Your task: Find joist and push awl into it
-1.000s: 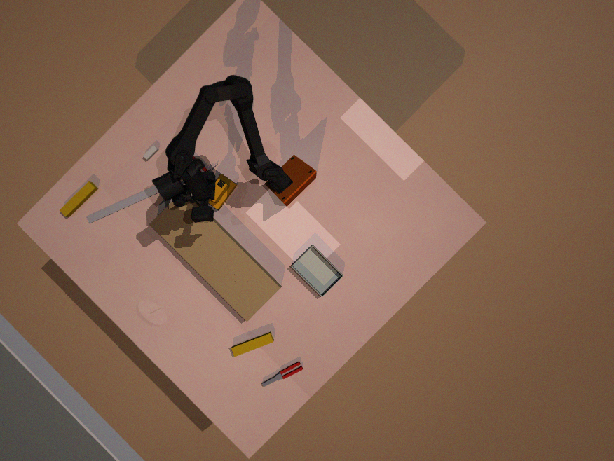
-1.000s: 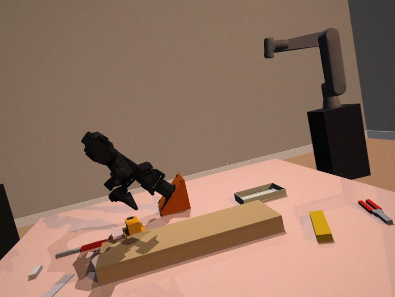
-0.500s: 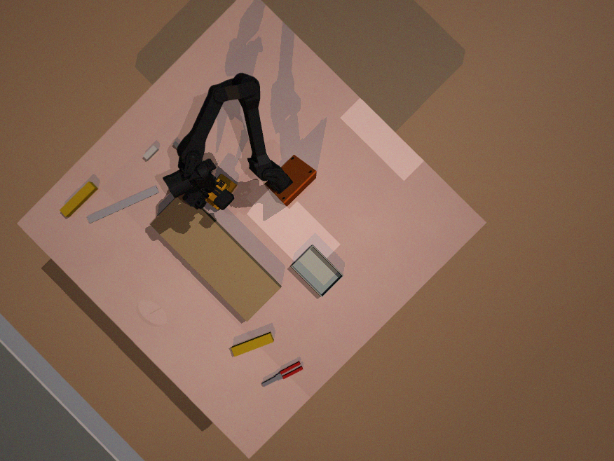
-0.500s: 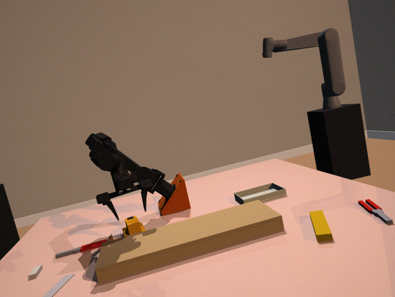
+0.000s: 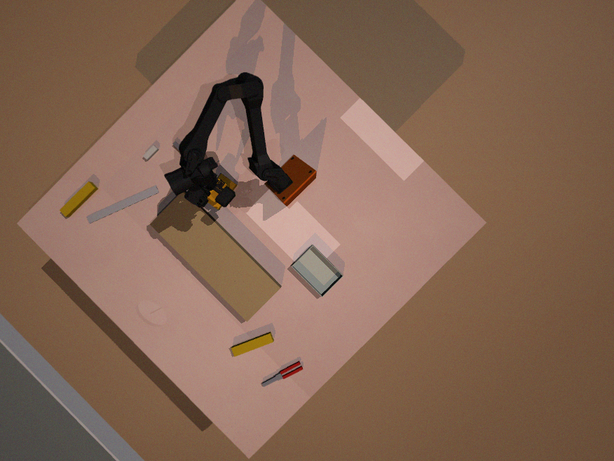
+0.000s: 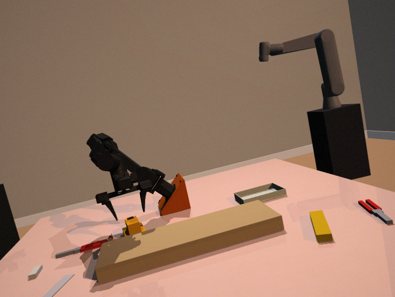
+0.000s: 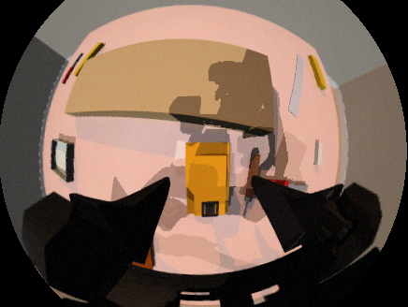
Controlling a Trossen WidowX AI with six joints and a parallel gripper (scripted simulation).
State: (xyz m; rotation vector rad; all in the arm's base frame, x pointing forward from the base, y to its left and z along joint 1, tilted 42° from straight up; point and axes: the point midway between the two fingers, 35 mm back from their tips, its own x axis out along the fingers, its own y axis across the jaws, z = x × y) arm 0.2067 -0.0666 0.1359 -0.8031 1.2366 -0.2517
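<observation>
My gripper tip is 3 cm past the stud finder, 3 cm above it and 1 cm to the left of it. Also, from my gripper tip: grey bar: 32 cm ahead, 21 cm to the right, 7 cm below; then indicator window: 4 cm behind, 2 cm below, 1 cm to the right; then awl: 9 cm to the right, 7 cm below, 3 cm behind.
</observation>
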